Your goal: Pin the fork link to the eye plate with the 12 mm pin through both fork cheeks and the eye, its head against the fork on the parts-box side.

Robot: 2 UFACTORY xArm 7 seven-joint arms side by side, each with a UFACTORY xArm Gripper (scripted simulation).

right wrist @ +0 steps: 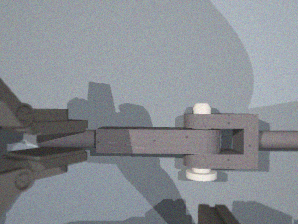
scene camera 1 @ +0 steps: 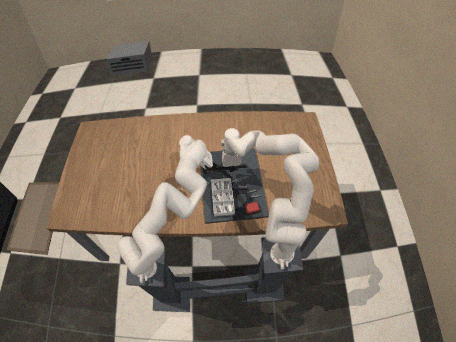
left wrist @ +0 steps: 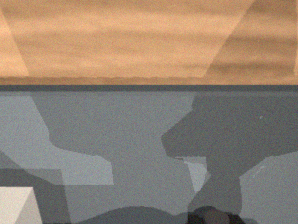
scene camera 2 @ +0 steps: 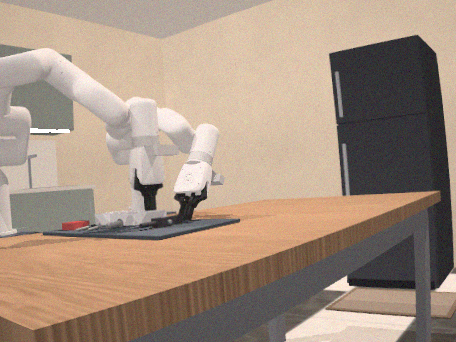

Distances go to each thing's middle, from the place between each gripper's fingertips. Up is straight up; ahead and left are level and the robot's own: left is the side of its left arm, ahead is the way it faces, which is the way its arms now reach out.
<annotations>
I see the eye plate (right wrist: 144,140) 50 mm below my right hand (scene camera 2: 150,210), 50 mm ahead of it and 40 mm to the left of it. Round my right hand: dark mat (scene camera 1: 249,175) (70 mm below, 50 mm behind).
The eye plate lies 6 cm to the right of my left hand (scene camera 2: 184,218) and 2 cm below it. From my left hand the other things lie so: dark mat (10 cm to the right, 10 cm behind, 3 cm below).
</annotations>
